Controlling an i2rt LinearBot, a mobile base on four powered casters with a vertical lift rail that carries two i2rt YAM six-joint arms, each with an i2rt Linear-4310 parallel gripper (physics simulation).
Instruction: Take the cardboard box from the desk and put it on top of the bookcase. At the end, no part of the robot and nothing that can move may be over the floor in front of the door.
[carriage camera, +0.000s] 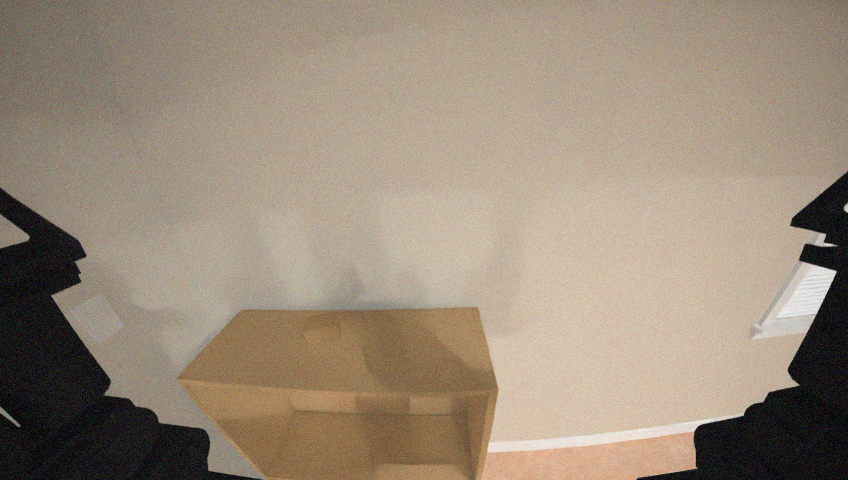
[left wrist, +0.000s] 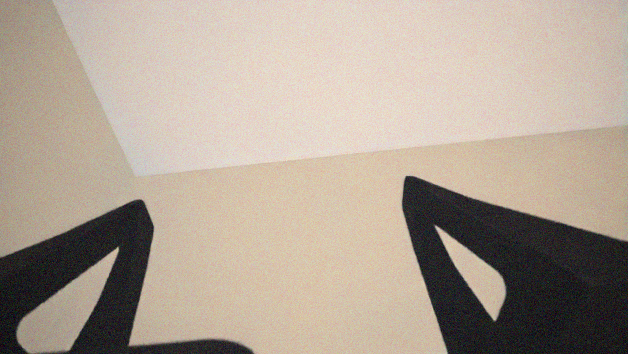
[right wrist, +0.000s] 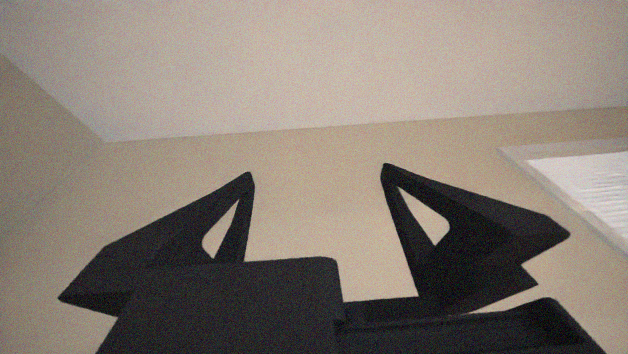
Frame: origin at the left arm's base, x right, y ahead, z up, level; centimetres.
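Where they show: left gripper, fingertip midpoint: (left wrist: 277, 202); right gripper, fingertip midpoint: (right wrist: 317, 174).
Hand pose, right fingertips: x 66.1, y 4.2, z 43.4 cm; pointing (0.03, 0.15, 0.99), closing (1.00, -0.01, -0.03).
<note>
After its pixels a point has its place.
The cardboard box (carriage camera: 322, 328) {x 1.6, y 39.4, z -3.8 cm} rests on top of the tan bookcase (carriage camera: 267, 359) {x -12.6, y 32.4, z -8.6 cm}, towards the back and left of the middle in the carriage view. It is nearly the same colour as the bookcase, so its edges are faint. My left gripper (left wrist: 277, 202) {x -0.1, y 1.6, z 44.7 cm} is open and empty, with wall and ceiling beyond its fingers in the left wrist view. My right gripper (right wrist: 317, 174) {x 66.1, y 4.2, z 43.4 cm} is open and empty, also facing wall and ceiling. Both grippers are well away from the box. The desk, the door and the floor in front of the door do not show.
My dark arms fill the left and right edges of the carriage view. The bookcase stands by the beige wall (carriage camera: 595, 267) {x 82.0, y 56.1, z 1.4 cm}. A window (carriage camera: 806, 291) {x 181.6, y 55.2, z -15.9 cm} (right wrist: 590, 185) {x 188.2, y 55.1, z 69.3 cm} is at the right. Pinkish floor (carriage camera: 589, 463) {x 108.9, y 45.9, z -114.6 cm} shows right of the bookcase, and a pale wall plate (carriage camera: 98, 318) {x -54.6, y 27.5, z 7.7 cm} at the left.
</note>
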